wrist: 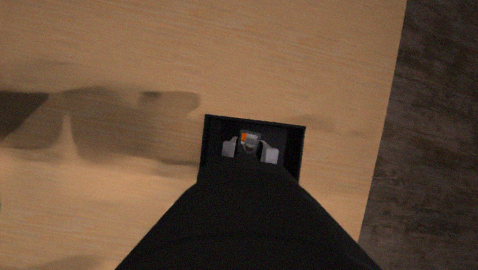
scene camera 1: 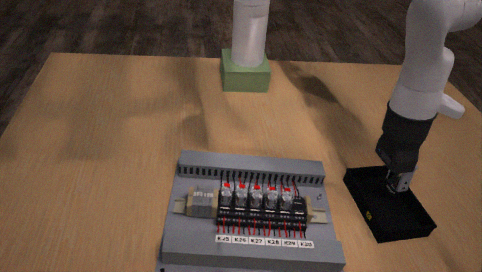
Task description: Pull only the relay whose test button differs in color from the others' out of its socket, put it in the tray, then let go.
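My gripper is shut on a relay with an orange test button. It holds the relay low over the far part of the black tray, inside the tray's outline. In the scene view the fingers hide most of the relay, and whether it touches the tray floor cannot be told. Several clear relays with red buttons stand in the sockets above the labels K25 to K29. The socket over K30 is empty.
A grey panel carries the sockets, with a slotted wire duct behind them and grey terminal blocks at their left. The green base block of the arm stands at the back. The tray is right of the panel.
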